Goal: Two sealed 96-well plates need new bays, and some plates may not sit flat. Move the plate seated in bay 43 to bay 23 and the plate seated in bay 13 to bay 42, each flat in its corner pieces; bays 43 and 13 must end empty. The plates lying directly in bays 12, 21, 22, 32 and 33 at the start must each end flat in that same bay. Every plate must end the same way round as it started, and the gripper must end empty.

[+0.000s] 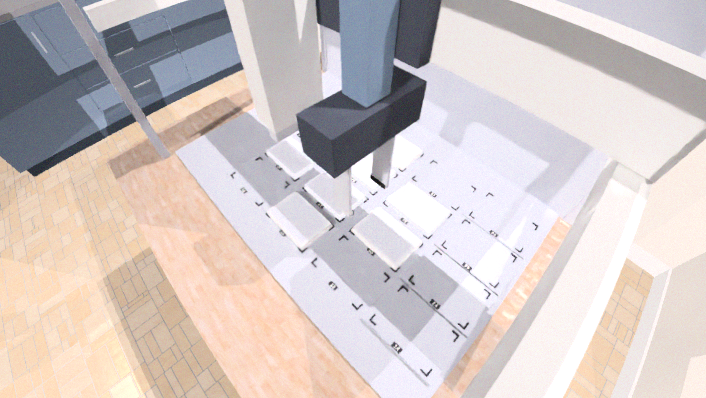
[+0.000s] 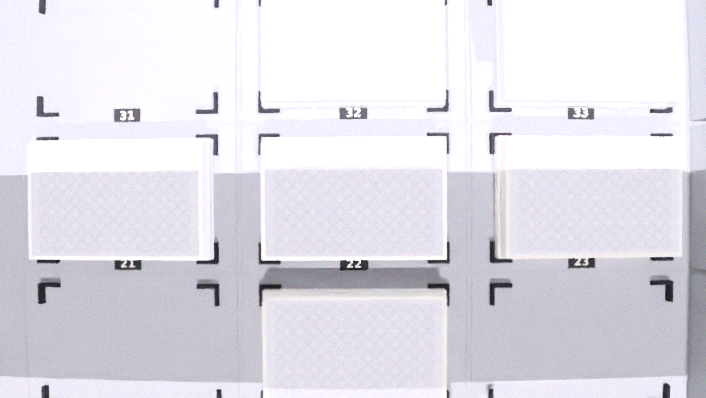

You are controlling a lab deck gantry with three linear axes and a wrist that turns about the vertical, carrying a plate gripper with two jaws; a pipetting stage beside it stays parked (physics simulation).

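Places are measured from the robot's base along level axes (x ahead, y up, z right), in metres.
Pixels of known places: gripper, fingertip midpoint: (image 1: 362,195); robot's base at its link origin: (image 1: 232,175).
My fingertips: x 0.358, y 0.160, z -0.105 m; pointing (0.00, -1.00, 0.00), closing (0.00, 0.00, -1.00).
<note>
For each thing: its middle in the pictures, then the offset to it from my fingertips. "spot": a spot on its surface instead.
- bay 12 at a spot on its surface: (image 2: 354,345) (image 1: 301,214) spot: dz +0.054, dx -0.130, dy -0.145 m
- bay 21 at a spot on its surface: (image 2: 115,215) (image 1: 289,156) spot: dz -0.034, dx -0.292, dy -0.145 m
- bay 22 at a spot on its surface: (image 2: 353,215) (image 1: 330,192) spot: dz -0.033, dx -0.130, dy -0.145 m
- bay 23 at a spot on its surface: (image 2: 595,212) (image 1: 383,237) spot: dz -0.034, dx +0.034, dy -0.145 m
- bay 32 at a spot on its surface: (image 2: 353,55) spot: dz -0.140, dx -0.130, dy -0.145 m
- bay 33 at a spot on its surface: (image 2: 592,55) (image 1: 415,207) spot: dz -0.141, dx +0.033, dy -0.145 m
- bay 42 at a spot on its surface: (image 1: 409,150) spot: dz -0.274, dx -0.092, dy -0.145 m
- Bay 43 at a spot on its surface: (image 1: 440,175) spot: dz -0.276, dx +0.011, dy -0.160 m
- bay 13 at a spot on its surface: (image 2: 580,335) (image 1: 352,268) spot: dz +0.056, dx +0.034, dy -0.160 m
- Bay 31 at a spot on its surface: (image 2: 127,55) spot: dz -0.150, dx -0.294, dy -0.160 m
- bay 11 at a spot on its surface: (image 2: 127,335) spot: dz +0.054, dx -0.296, dy -0.160 m
White plates lie in bay 12 (image 1: 299,217) (image 2: 354,345), bay 21 (image 1: 292,156) (image 2: 115,215), bay 22 (image 1: 322,187) (image 2: 353,215), bay 23 (image 1: 386,236) (image 2: 595,212), bay 32 (image 2: 353,55) and bay 33 (image 1: 417,207) (image 2: 592,55). They look flat within their corner pieces, though glare blurs bays 32 and 33. A plate in bay 42 (image 1: 409,150) is partly hidden behind the gripper. Bay 43 (image 1: 440,175) and bay 13 (image 1: 350,270) (image 2: 580,335) hold no plate. My gripper (image 1: 362,198) is open and empty, jaws apart, raised above the deck; it covers parts of plates 22 and 32.
Bay 31 (image 2: 127,55) and bay 11 (image 2: 127,335) hold no plate. A pale upright block (image 1: 285,75) stands left of the gripper arm (image 1: 367,50). A long pale beam (image 1: 565,95) crosses at the right. The deck's wooden edge (image 1: 210,290) runs along the front.
</note>
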